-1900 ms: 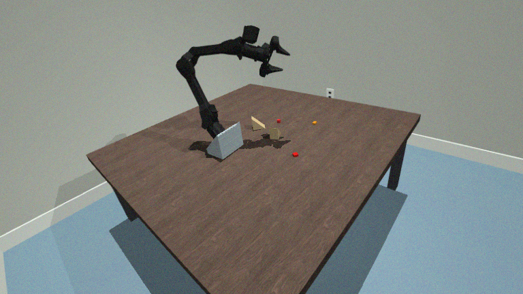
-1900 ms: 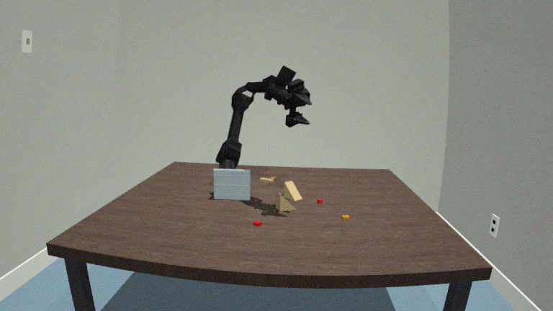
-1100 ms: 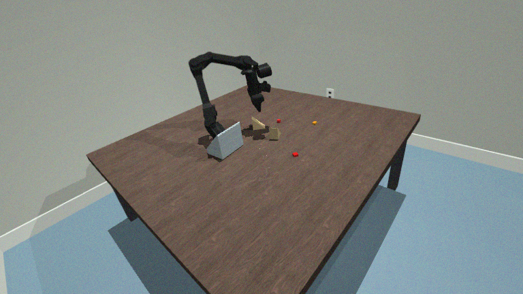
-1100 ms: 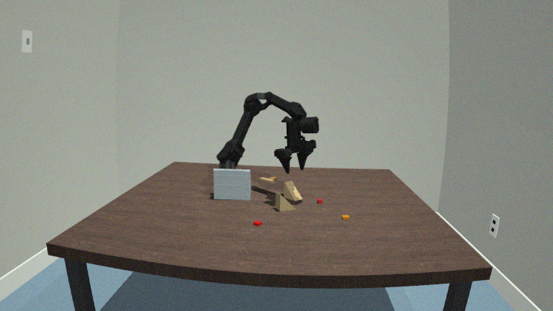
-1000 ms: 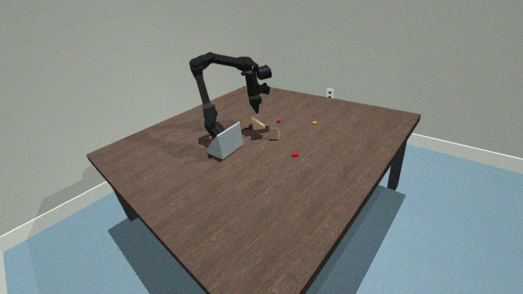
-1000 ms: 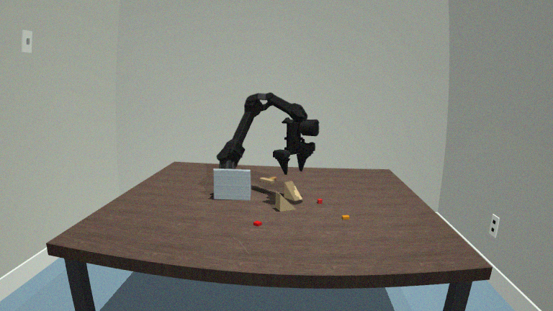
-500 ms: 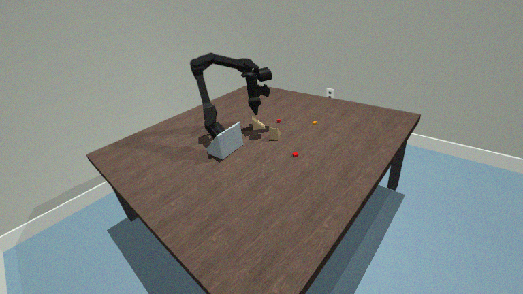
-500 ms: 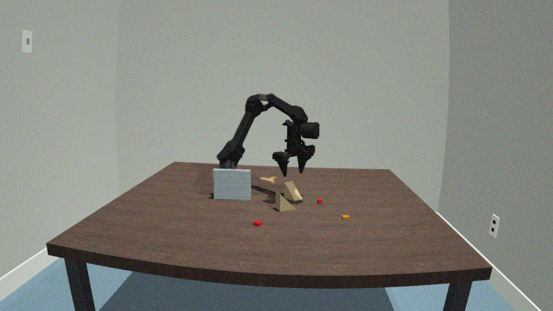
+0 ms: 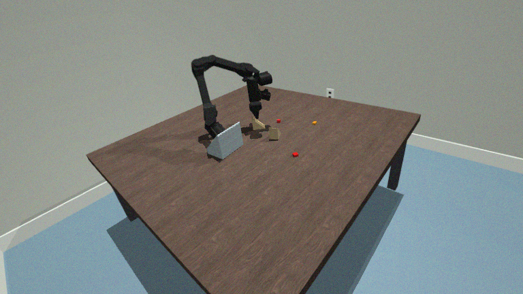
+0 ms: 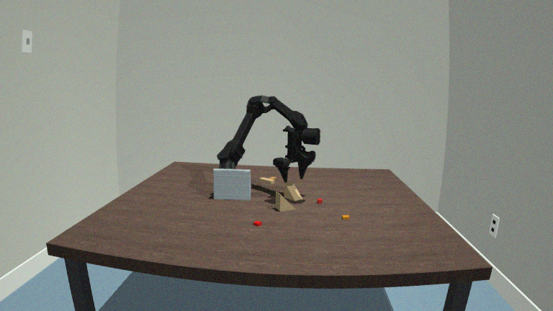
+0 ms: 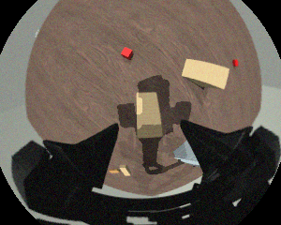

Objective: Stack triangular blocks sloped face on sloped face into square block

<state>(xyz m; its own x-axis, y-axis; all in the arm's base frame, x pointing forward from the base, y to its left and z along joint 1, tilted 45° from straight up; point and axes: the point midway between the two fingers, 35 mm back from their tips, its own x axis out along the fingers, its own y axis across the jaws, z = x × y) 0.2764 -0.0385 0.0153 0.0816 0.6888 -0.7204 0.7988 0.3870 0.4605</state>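
Now: the triangular wooden block 1 cm behind my gripper tip, 1 cm to the left of it and 6 cm below it. Round my gripper tip: small orange cube: 15 cm ahead, 27 cm to the right, 7 cm below; flat tan piece: 9 cm behind, 27 cm to the left, 7 cm below.
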